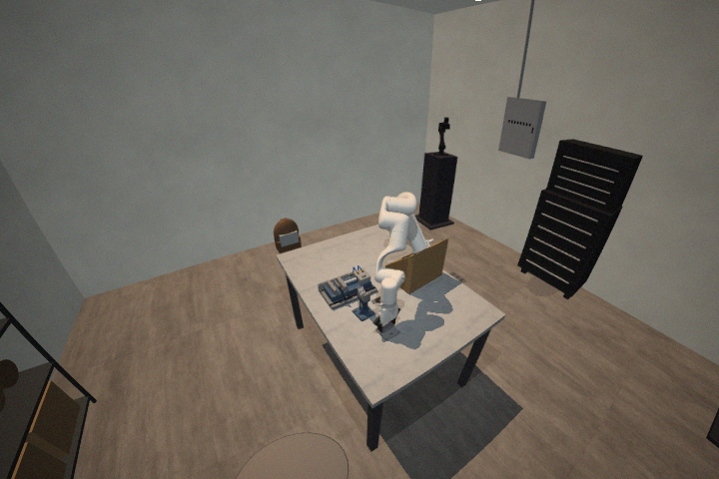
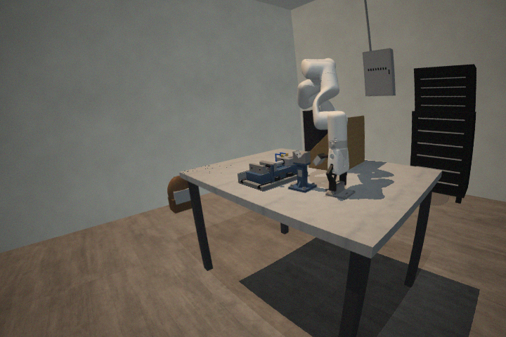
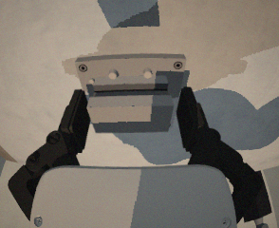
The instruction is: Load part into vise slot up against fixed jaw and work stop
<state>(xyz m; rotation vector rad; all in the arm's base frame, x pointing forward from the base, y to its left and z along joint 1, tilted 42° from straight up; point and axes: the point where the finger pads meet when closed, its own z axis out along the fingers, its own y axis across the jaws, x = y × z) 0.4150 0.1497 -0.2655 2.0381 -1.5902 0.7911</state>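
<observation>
My gripper is now 10 mm above the part. Also, from my hand: air cylinder rod (350 mm to the right, 50 mm ahead, 40 mm above); then work stop (300 mm to the right, 130 mm ahead, 50 mm above); then infeed plate (30 mm below, 20 mm to the left).
</observation>
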